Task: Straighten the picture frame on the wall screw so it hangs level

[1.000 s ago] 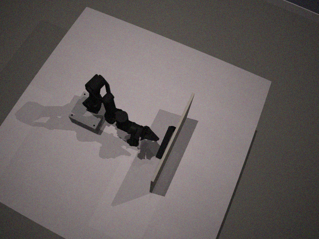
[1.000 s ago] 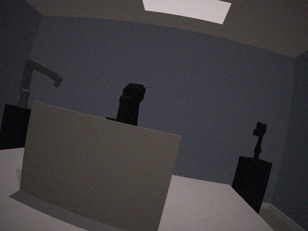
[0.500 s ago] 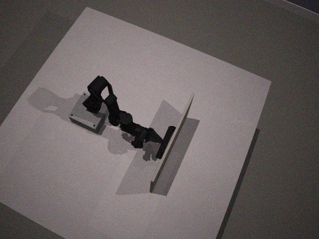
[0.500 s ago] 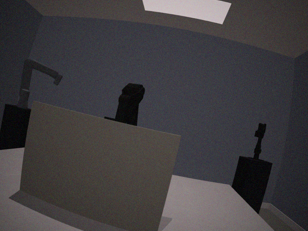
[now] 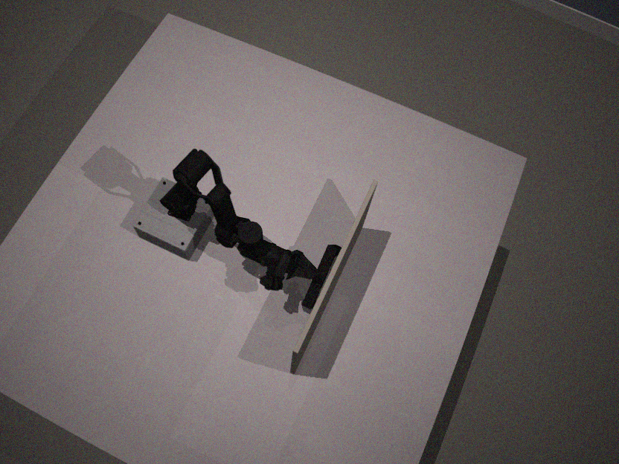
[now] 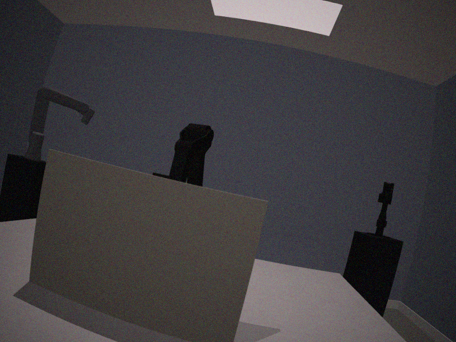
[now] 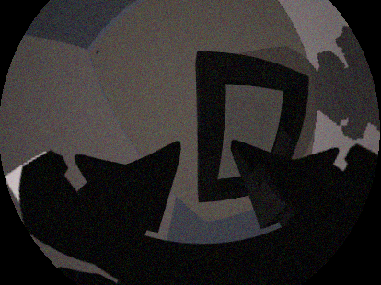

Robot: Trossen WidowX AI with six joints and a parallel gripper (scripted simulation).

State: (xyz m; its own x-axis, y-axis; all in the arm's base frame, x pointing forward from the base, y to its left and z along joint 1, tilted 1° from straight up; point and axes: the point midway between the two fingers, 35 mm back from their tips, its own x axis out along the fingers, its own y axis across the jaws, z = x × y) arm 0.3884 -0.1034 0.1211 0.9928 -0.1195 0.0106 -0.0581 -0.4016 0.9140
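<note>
My gripper tip is now 10 mm short of the picture frame, 20 mm to the right of it and 50 mm above it. From my gripper tip the other things lie so: beige wall panel (20 mm ahead, 20 mm to the left, 50 mm below).
</note>
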